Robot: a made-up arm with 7 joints.
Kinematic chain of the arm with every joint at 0, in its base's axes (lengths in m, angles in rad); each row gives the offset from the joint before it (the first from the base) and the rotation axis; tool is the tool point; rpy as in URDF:
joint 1: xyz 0 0 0 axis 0.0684 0.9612 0.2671
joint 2: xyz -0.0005 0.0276 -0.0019 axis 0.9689 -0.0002 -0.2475
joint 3: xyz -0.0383 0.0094 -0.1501 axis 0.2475 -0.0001 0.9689
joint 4: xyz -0.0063 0 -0.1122 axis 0.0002 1 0
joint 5: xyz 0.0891 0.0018 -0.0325 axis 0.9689 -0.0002 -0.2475
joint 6: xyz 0.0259 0 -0.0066 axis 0.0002 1 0
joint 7: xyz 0.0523 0 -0.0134 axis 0.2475 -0.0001 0.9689
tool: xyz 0 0 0 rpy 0 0.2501 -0.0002
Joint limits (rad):
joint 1: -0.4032..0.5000
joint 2: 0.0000..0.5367
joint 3: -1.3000..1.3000
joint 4: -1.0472..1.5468
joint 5: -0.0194..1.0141
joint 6: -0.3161..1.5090
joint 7: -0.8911..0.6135
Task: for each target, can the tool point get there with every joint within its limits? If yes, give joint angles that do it. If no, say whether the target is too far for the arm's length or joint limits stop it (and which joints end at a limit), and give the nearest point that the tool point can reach.
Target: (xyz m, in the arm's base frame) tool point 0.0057 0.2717 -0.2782
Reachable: yes | joints -0.0331 0.2173 1.0888 0.0942 0.7147 0.6595 0.1550
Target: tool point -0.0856 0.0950 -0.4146
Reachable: yes | joints 0.0269 0.0536 0.7073 1.0664 0.1016 0.9959 -0.3604
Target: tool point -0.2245 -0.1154 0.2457
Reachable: no: joint limits stop it (at a limit: joint 1, joint 2, joint 3, joint 4, joint 5, joint 6) | nearest point -0.0576 -0.0717 -0.1039 | short by 0.390 m
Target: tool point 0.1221 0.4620 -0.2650
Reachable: no: too far | nearest point 0.1022 0.3485 -0.2443 | short by 0.117 m
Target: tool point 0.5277 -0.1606 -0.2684
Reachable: no: too far | nearest point 0.2237 -0.0411 -0.2642 | short by 0.327 m
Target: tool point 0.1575 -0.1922 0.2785
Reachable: no: joint limits stop it (at a limit: joint 1, joint 2, joint 4, joint 5) | nearest point 0.0916 -0.0549 -0.1062 | short by 0.414 m
